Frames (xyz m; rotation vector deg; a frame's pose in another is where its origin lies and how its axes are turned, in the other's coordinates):
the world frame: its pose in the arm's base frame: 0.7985 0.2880 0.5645 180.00 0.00 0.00
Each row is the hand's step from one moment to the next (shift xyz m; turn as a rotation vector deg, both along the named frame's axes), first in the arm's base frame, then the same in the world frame.
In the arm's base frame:
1: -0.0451 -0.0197 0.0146 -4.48 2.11 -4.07
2: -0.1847 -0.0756 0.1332 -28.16 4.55 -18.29
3: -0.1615 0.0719 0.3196 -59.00 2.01 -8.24
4: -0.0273 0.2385 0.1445 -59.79 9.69 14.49
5: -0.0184 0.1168 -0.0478 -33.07 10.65 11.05
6: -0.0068 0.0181 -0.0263 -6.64 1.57 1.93
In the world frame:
1: -0.0451 0.0197 -0.0146 -4.48 -2.11 4.07
2: -0.1847 0.0756 -0.1332 -28.16 -4.55 18.29
3: -0.1615 -0.0719 -0.3196 -59.00 -2.01 8.24
4: -0.0273 -0.2385 -0.1445 -59.79 -9.69 -14.49
5: -0.0184 -0.1168 0.0478 -33.07 -10.65 -11.05
6: -0.0068 -0.0181 0.0263 -6.64 -1.57 -1.93

